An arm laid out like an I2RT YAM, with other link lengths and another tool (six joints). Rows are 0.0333 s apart.
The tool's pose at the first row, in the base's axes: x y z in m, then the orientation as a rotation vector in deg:
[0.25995 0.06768 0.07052 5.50 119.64 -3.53]
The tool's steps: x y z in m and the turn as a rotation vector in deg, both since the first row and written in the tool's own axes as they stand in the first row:
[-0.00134 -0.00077 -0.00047 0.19 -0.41 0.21]
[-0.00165 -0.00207 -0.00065 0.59 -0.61 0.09]
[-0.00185 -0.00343 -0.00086 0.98 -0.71 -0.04]
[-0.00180 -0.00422 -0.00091 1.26 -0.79 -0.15]
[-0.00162 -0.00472 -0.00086 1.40 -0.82 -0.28]
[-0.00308 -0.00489 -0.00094 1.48 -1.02 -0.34]
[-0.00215 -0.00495 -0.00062 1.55 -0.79 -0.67]
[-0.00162 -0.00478 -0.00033 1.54 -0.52 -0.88]
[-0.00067 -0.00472 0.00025 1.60 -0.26 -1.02]
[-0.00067 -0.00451 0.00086 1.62 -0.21 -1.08]
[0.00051 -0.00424 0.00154 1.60 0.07 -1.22]
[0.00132 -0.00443 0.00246 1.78 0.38 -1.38]
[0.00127 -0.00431 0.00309 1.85 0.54 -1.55]
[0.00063 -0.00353 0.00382 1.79 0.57 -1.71]
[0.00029 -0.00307 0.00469 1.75 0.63 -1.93]
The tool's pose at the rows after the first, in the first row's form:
[0.26013 0.06690 0.07192 5.81 119.22 -3.62]
[0.26001 0.06560 0.07228 5.92 119.02 -4.11]
[0.25980 0.06426 0.07257 6.02 118.92 -4.60]
[0.25966 0.06348 0.07255 6.07 118.84 -4.96]
[0.25956 0.06298 0.07237 6.02 118.81 -5.19]
[0.26020 0.06276 0.07368 5.99 118.61 -5.31]
[0.26001 0.06271 0.07272 5.70 118.86 -5.58]
[0.26002 0.06288 0.07211 5.49 119.14 -5.69]
[0.26005 0.06293 0.07100 5.39 119.41 -5.83]
[0.26060 0.06309 0.07069 5.35 119.46 -5.88]
[0.26063 0.06335 0.06933 5.20 119.75 -5.94]
[0.26101 0.06312 0.06817 5.16 120.06 -6.22]
[0.26159 0.06318 0.06790 5.03 120.23 -6.39]
[0.26261 0.06387 0.06809 4.83 120.27 -6.42]
[0.26357 0.06424 0.06796 4.58 120.34 -6.51]

